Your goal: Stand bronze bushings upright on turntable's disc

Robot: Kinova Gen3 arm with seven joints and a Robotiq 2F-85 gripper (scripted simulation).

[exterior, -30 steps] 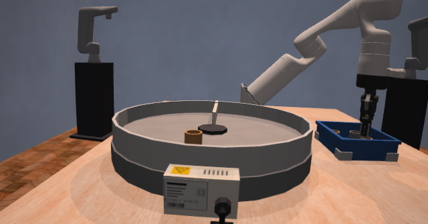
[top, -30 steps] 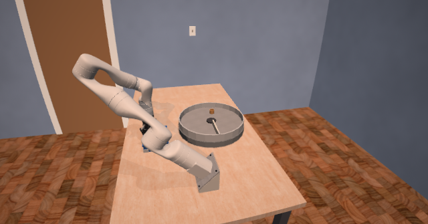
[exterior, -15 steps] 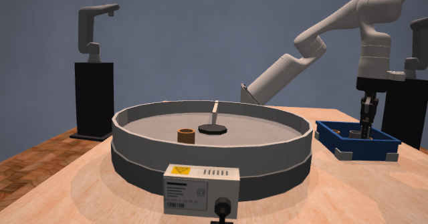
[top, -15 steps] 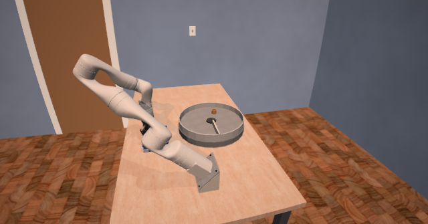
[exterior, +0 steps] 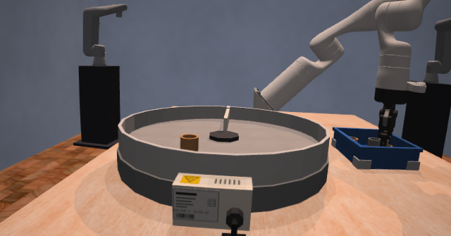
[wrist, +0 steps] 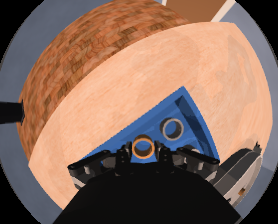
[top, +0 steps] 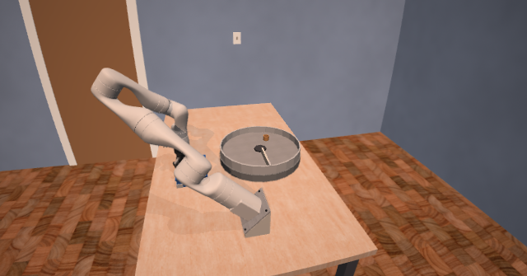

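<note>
The blue crate is 3 cm to the right of my hand. The rest, counted from my hand: grey turntable disc (38 cm to the right, 12 cm ahead, 2 cm above).
</note>
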